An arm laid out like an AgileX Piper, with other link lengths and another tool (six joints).
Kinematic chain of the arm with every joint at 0, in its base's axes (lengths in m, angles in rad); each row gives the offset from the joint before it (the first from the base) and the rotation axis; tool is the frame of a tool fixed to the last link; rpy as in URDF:
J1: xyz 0 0 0.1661 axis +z
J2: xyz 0 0 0 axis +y
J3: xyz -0.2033 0 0.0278 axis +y
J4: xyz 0.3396 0 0.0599 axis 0.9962 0 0.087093
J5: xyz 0 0 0 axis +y
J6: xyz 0.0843 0 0.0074 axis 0.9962 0 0.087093
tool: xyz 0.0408 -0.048 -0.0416 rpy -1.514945 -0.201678 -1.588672
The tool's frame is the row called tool.
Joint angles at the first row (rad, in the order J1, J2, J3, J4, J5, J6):
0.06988, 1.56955, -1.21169, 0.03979, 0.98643, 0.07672
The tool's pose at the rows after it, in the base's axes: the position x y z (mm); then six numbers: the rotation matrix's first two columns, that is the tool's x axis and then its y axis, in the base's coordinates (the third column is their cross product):
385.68, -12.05, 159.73, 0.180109, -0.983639, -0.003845, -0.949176, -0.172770, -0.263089
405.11, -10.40, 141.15, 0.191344, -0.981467, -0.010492, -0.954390, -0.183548, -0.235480
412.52, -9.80, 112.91, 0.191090, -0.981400, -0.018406, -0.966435, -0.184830, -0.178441
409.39, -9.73, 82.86, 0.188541, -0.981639, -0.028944, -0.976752, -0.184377, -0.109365
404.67, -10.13, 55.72, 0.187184, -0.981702, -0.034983, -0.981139, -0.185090, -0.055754
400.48, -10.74, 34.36, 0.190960, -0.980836, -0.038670, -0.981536, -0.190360, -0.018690
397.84, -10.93, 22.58, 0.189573, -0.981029, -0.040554, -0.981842, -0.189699, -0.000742
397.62, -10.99, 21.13, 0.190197, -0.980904, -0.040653, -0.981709, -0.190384, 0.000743
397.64, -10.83, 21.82, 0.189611, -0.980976, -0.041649, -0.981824, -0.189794, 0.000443
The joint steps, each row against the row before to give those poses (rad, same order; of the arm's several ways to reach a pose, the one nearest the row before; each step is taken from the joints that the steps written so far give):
0.00000, 0.15008, -0.12573, 0.00407, -0.00745, -0.00393
0.00001, 0.13016, -0.10138, 0.00767, 0.00088, -0.01451
0.00000, 0.11100, -0.05397, 0.00096, 0.00183, -0.00088
0.00000, 0.08052, -0.01001, 0.00221, 0.00003, 0.00000
-0.00001, 0.06650, -0.00076, 0.00001, -0.01159, -0.00096
-0.00001, 0.05190, -0.00006, 0.00000, -0.01435, -0.00593
0.00001, 0.02848, 0.00005, 0.00000, -0.01050, 0.00021
-0.00001, 0.00346, -0.00001, 0.00000, -0.00192, -0.00079
0.00001, -0.00168, 0.00000, 0.00118, 0.00149, 0.00001

